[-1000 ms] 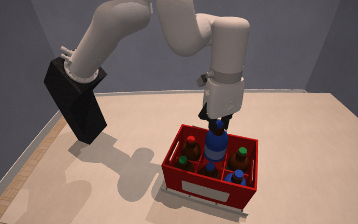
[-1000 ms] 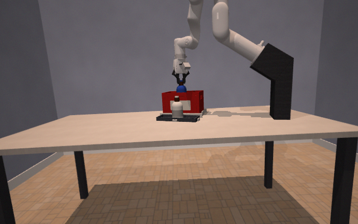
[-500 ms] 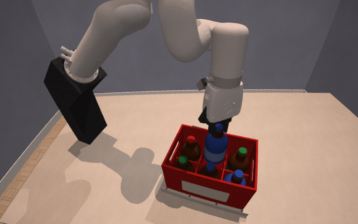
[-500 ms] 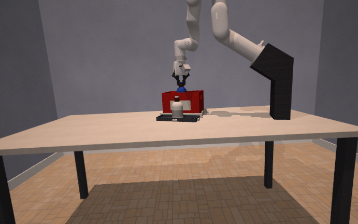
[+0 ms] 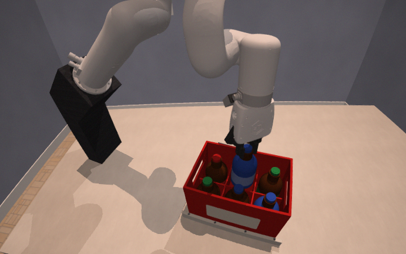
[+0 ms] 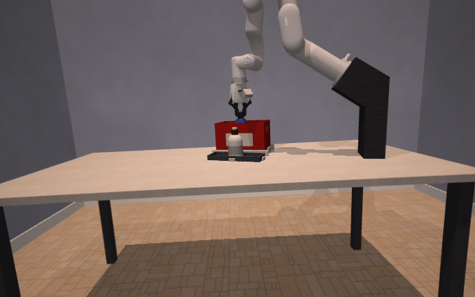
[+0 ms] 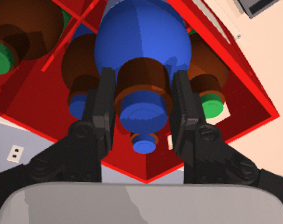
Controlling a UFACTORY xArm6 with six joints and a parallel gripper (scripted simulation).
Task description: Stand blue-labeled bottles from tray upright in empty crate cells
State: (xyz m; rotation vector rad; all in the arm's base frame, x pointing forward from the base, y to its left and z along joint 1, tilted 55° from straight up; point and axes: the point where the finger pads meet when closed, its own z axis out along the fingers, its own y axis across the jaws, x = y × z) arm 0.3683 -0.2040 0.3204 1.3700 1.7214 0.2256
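Right now my hand is 3 cm past the crate, 3 cm to the left of it and 14 cm above it. Round my hand: dark tray 9 cm ahead, 11 cm to the left, 21 cm below; then white-labeled bottle 9 cm ahead, 11 cm to the left, 14 cm below.
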